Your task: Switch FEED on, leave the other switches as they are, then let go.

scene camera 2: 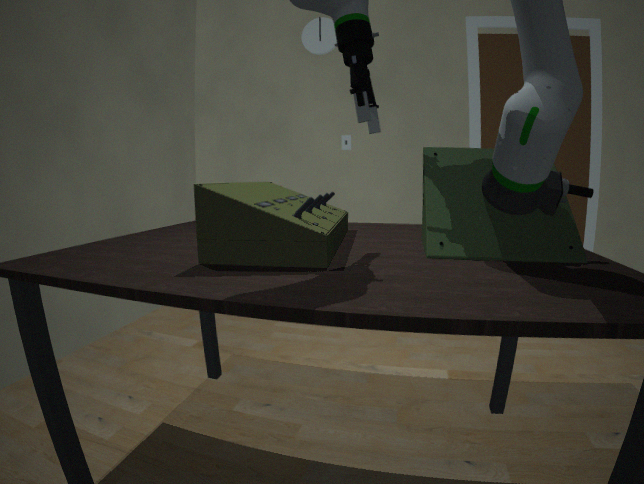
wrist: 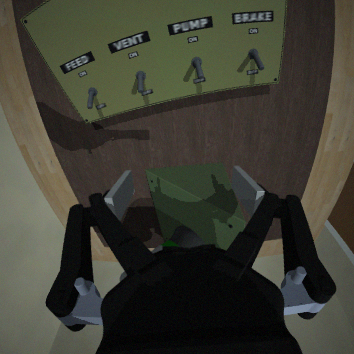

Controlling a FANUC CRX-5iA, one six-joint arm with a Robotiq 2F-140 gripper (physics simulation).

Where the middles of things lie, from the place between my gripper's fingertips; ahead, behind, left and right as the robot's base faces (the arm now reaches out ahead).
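Olive switch box (scene camera 2: 247,223): 20 cm ahead of my hand, 5 cm to the left of it and 21 cm below it.
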